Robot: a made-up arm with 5 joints.
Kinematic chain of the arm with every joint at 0, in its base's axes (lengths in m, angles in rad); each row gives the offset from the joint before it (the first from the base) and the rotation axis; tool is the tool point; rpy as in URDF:
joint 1: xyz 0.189 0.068 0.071 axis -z
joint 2: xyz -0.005 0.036 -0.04 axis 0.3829 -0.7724 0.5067
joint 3: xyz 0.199 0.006 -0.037 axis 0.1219 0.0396 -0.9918
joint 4: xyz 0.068 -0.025 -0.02 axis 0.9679 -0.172 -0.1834
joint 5: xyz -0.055 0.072 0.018 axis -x
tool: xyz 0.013 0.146 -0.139 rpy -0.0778 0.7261 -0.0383
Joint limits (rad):
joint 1: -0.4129..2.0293
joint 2: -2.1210..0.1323
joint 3: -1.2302..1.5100
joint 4: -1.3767..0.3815
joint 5: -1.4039..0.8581
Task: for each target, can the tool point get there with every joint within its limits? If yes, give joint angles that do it. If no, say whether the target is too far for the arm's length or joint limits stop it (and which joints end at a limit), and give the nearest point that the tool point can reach.
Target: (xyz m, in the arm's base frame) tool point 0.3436 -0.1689 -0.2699
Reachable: yes | joints 1.4090 -0.3180 0.9181 -1.1524 -1.1249
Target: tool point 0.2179 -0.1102 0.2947
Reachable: no: joint limits stop it (at a limit: joint 1, joint 2, joint 4, joint 5) | nearest point 0.2856 -0.1809 0.2125 | short by 0.128 m
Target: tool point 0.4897 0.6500 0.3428
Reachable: no: too far | nearest point 0.4078 0.3934 0.1562 | short by 0.328 m
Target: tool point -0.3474 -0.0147 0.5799
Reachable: no: too far | nearest point -0.1084 0.0222 0.1354 | short by 0.506 m
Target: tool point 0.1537 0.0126 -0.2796
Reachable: yes | joints -0.2086 -0.7584 -0.6966 -0.7446 -0.0829
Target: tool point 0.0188 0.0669 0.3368
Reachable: no: joint limits stop it (at a limit: joint 2, joint 4, joint 5) | nearest point -0.0143 0.0667 0.1579 | short by 0.182 m
